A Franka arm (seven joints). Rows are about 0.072 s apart.
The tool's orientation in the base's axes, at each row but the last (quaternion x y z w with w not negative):
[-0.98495, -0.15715, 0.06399, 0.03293]
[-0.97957, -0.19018, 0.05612, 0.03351]
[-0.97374, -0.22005, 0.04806, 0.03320]
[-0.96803, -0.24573, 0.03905, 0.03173]
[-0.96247, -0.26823, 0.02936, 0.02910]
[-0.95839, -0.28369, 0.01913, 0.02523]
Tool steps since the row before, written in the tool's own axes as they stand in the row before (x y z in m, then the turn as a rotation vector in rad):
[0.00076, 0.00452, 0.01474, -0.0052, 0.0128, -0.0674]
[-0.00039, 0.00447, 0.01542, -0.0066, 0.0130, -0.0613]
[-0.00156, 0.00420, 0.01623, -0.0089, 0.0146, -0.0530]
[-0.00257, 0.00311, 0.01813, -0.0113, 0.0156, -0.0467]
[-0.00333, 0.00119, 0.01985, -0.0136, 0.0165, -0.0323]
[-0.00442, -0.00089, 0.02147, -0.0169, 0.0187, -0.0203]
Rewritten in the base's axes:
[0.00009, -0.00339, -0.01506, 0.0082, -0.0168, 0.0662]
[-0.00060, -0.00360, -0.01564, 0.0062, -0.0172, 0.0603]
[-0.00137, -0.00375, -0.01636, 0.0039, -0.0193, 0.0521]
[-0.00243, -0.00319, -0.01813, 0.0017, -0.0211, 0.0459]
[-0.00366, -0.00194, -0.01973, -0.0008, -0.0224, 0.0316]
[-0.00528, -0.00086, -0.02128, -0.0030, -0.0256, 0.0195]

